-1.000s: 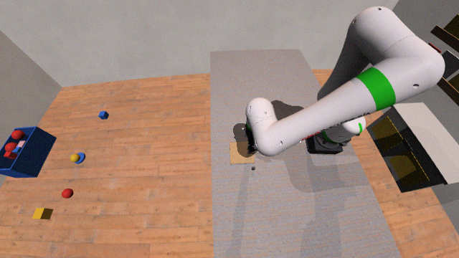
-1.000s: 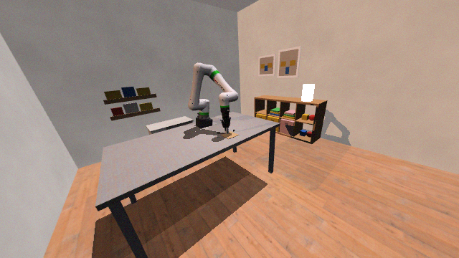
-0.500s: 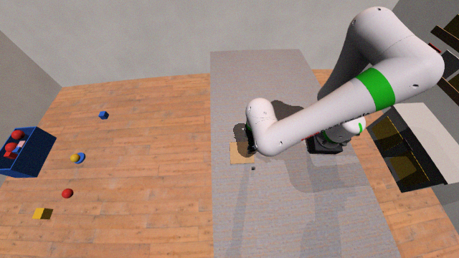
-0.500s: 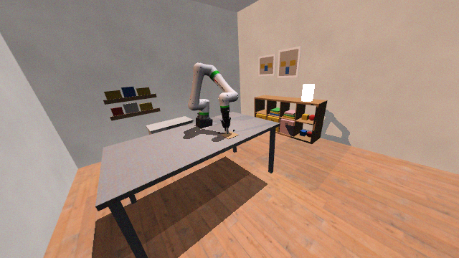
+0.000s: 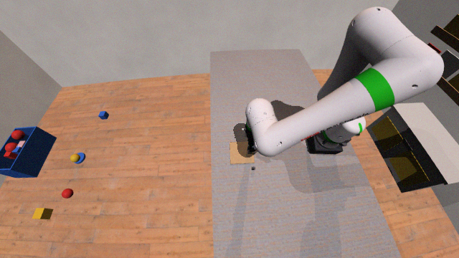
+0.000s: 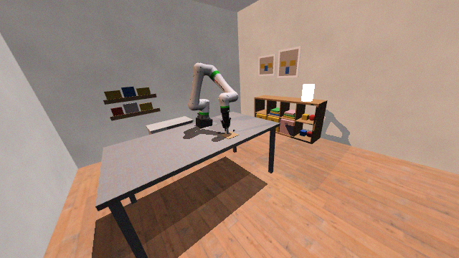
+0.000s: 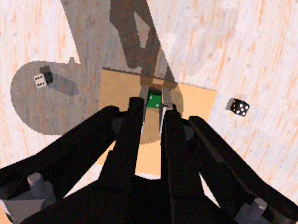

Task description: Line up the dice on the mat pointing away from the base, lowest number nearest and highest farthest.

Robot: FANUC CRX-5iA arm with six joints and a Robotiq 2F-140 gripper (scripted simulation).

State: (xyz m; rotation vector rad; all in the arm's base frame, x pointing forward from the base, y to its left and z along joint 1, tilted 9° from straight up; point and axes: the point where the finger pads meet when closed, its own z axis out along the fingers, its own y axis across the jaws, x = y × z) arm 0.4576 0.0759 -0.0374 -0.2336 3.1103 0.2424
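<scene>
My hand is 3 cm above the green die. Also, from my hand: black die 11 cm to the left, 3 cm below, 2 cm behind; tan mat 5 cm ahead, 4 cm below, 1 cm to the left; white die 14 cm to the right, 3 cm below, 1 cm ahead.
</scene>
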